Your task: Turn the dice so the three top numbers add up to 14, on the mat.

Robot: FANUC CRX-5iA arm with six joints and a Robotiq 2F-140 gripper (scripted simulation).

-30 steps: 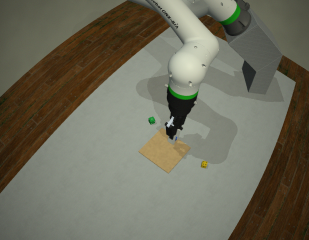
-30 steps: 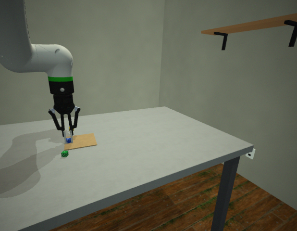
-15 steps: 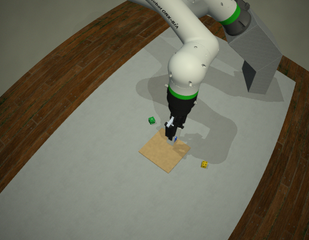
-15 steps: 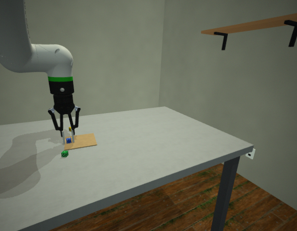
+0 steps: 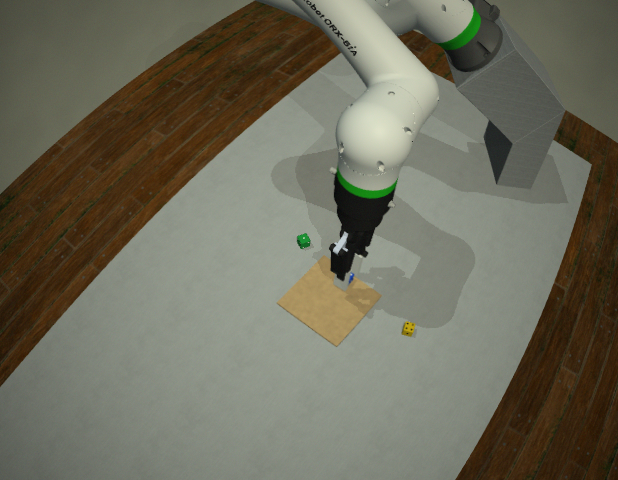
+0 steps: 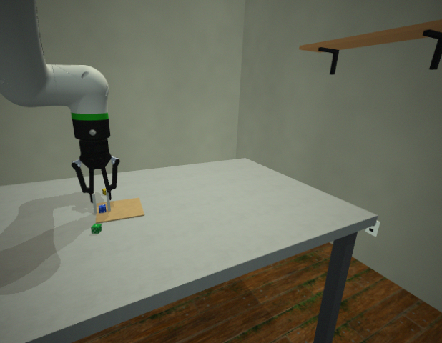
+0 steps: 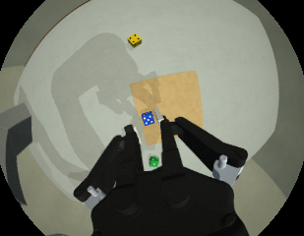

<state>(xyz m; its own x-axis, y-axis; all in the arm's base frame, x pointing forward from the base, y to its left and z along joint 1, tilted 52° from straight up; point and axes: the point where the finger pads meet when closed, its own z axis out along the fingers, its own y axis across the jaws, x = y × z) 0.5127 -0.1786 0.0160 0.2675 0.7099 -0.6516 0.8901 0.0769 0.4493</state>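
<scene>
Now: the blue die 3 cm below my hand. The rest, counted from my hand: yellow die: 14 cm to the left, 6 cm ahead, 3 cm below; green die: 10 cm to the right, 5 cm behind, 3 cm below; tan mat: 5 cm ahead, 4 cm below, 1 cm to the right.
</scene>
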